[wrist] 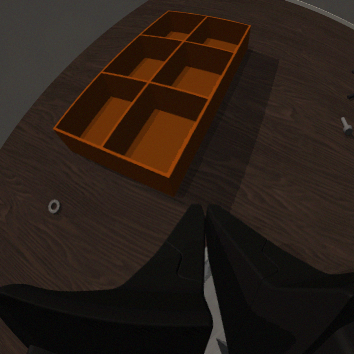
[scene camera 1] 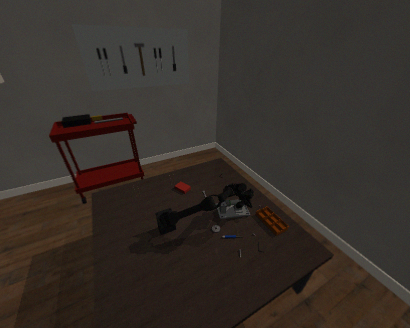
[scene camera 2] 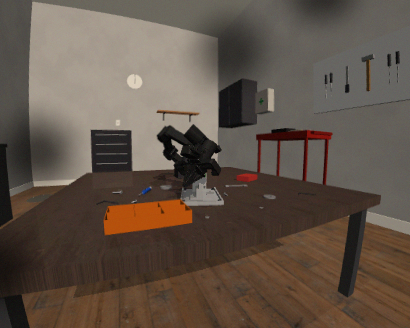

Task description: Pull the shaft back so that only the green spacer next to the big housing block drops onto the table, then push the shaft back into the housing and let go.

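Places are measured from the arm's base along level axes (x ahead, y left, z up), in centimetres.
Pixels of known places: gripper, fingertip midpoint: (wrist: 202,213) (scene camera 1: 251,207) (scene camera 2: 184,186); arm's base at its link origin: (scene camera 1: 164,219).
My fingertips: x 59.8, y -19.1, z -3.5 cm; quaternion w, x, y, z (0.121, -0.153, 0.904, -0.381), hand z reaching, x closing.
Observation:
Ahead of a thing's pixels: the offset from my fingertips to its top centre.
The grey housing block (scene camera 1: 223,207) (scene camera 2: 201,190) stands on a pale base plate (scene camera 1: 230,216) (scene camera 2: 206,203), partly hidden by the arm. My gripper (scene camera 1: 248,203) (scene camera 2: 187,184) (wrist: 202,213) is low over the base plate, beside the housing, with its black fingers almost together. It appears shut on the shaft's end, but the shaft is hidden behind the fingers in the wrist view. A strip of the pale base plate (wrist: 215,306) shows between the lower parts of the fingers. The green spacer cannot be made out in any view.
An orange compartment bin @(dx +7.8, dy -13.0, dz -3.3 cm) (scene camera 1: 264,221) (scene camera 2: 148,222) (wrist: 189,175) stands near the base plate. A small ring @(dx +12.0, dy +2.4, dz -6.7 cm) (wrist: 54,206) and a bolt @(dx -10.8, dy -15.2, dz -5.5 cm) (wrist: 346,126) lie on the table. A blue screwdriver @(dx -23.9, dy -9.4, dz -5.1 cm) (scene camera 1: 230,237) (scene camera 2: 146,190) and a red box @(dx -31.7, dy +52.5, dz -3.8 cm) (scene camera 1: 183,187) (scene camera 2: 246,177) lie farther off.

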